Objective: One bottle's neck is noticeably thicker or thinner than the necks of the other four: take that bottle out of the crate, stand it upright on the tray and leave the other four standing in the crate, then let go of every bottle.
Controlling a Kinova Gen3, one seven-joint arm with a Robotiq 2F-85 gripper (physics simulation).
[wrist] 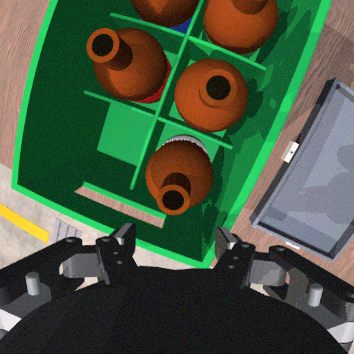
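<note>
Brown bottles stand in the green crate (125,132). The nearest bottle (180,172) is in the right column, its mouth towards the gripper. Behind it is another bottle (210,107), seen nearly from above. A third bottle (135,67) stands left, over a red patch. At the top edge, one bottle (167,9) over a blue patch and another bottle (240,27) are cut off, their mouths out of view. The visible mouths look similar in width; I cannot tell which neck differs. My gripper (175,237) is open and empty, above the crate's near end. The grey tray (300,210) is at right.
Thin green dividers split the crate, and its near left compartments hold no bottle. The near wall has a handle slot. The crate's right wall stands between the bottles and the tray. A yellow stripe (22,222) lies on the floor at lower left.
</note>
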